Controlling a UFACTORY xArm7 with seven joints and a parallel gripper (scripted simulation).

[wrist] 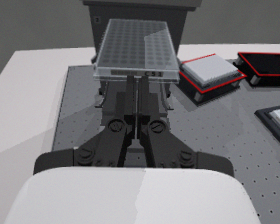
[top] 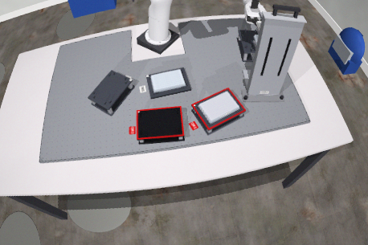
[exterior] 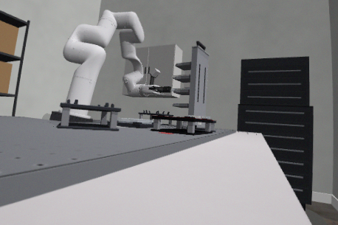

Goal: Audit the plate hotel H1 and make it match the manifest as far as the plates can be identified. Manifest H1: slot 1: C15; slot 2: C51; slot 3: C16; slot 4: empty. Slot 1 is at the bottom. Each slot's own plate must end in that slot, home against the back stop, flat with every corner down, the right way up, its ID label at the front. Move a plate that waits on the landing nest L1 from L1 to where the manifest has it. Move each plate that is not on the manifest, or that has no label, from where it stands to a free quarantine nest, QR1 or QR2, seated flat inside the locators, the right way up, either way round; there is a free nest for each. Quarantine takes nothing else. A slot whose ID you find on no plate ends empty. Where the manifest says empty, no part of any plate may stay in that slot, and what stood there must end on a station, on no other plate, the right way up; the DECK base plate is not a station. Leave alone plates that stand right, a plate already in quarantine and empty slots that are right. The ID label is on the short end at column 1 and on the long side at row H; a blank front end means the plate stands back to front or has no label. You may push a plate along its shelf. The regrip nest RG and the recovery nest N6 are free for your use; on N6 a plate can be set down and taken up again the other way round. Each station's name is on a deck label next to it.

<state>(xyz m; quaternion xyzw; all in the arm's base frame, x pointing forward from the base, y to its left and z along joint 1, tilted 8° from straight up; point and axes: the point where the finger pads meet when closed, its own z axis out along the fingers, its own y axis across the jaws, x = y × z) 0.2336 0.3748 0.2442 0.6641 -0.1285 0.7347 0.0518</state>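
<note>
Now: hand 11 cm short of the plate labelled C16, 6 cm below it and 3 cm to the left of it. Also, from my hand: RG label: 20 cm below, 17 cm behind, 4 cm to the left; then H1 label: 20 cm below, 8 cm to the left, 8 cm ahead; then white plate: 26 cm to the right, 23 cm ahead, 15 cm below.
</note>
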